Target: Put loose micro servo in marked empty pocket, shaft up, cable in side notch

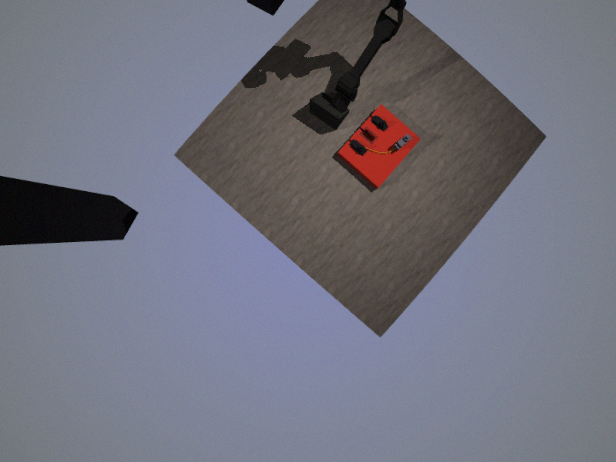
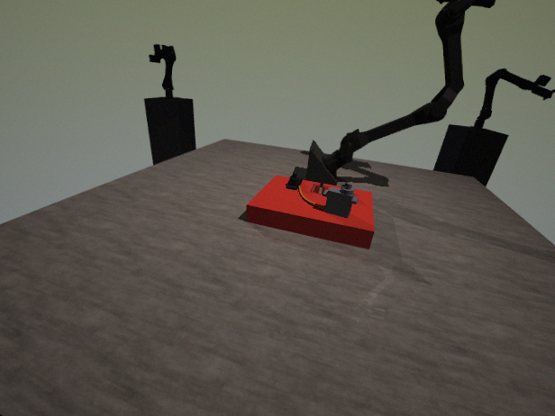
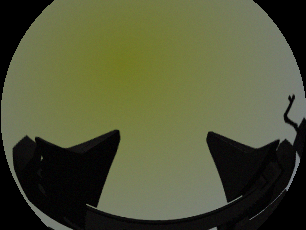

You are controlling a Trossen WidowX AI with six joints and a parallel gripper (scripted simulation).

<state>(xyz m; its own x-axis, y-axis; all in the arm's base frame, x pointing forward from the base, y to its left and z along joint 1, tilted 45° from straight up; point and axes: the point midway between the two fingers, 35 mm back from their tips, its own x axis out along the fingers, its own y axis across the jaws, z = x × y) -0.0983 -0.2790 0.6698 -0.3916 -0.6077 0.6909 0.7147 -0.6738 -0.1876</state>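
Right now my gripper tip is 75 cm above the red deck, 36 cm short of it and 33 cm to the left of it.
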